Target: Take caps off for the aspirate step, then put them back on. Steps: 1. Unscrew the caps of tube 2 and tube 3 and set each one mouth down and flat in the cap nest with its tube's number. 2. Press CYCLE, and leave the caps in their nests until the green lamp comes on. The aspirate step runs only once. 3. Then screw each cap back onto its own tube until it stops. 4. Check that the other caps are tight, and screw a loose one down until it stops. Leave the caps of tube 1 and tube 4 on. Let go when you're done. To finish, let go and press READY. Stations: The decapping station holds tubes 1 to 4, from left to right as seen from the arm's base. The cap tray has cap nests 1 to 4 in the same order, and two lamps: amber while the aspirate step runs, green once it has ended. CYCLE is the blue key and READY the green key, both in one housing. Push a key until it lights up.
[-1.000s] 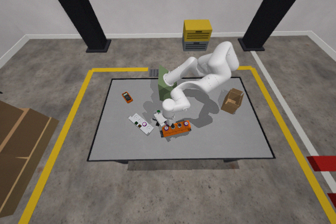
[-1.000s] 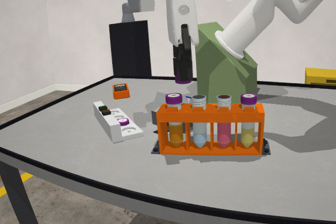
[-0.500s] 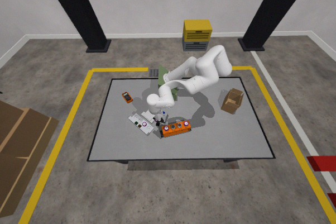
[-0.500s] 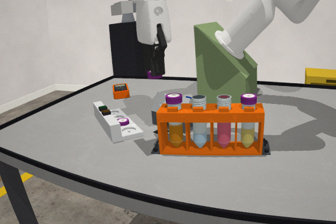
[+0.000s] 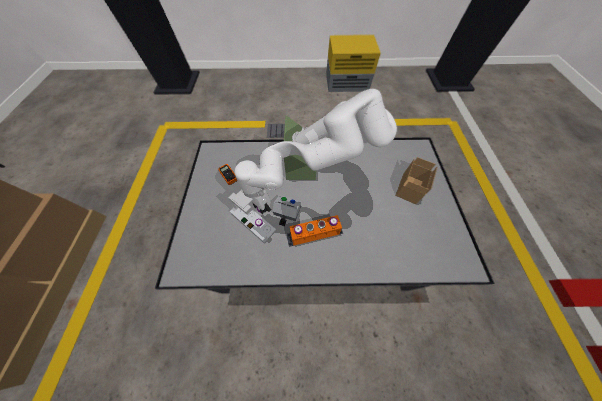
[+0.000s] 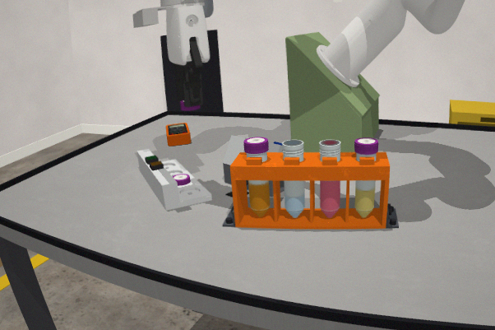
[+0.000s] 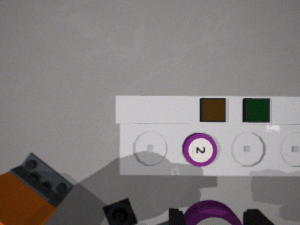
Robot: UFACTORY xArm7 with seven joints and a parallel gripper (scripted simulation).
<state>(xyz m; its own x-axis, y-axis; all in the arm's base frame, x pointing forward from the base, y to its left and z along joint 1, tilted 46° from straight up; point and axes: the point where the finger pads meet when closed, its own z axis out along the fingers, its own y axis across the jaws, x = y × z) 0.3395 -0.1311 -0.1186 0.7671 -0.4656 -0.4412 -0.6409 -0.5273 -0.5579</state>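
The blue cycle key is 7 cm behind my hand, 13 cm to the left of it and 11 cm below it. Also, from my hand: grey key housing 6 cm behind, 11 cm to the left, 12 cm below; orange meter 27 cm behind, 22 cm to the right, 16 cm below; green ready key 9 cm behind, 9 cm to the left, 11 cm below.
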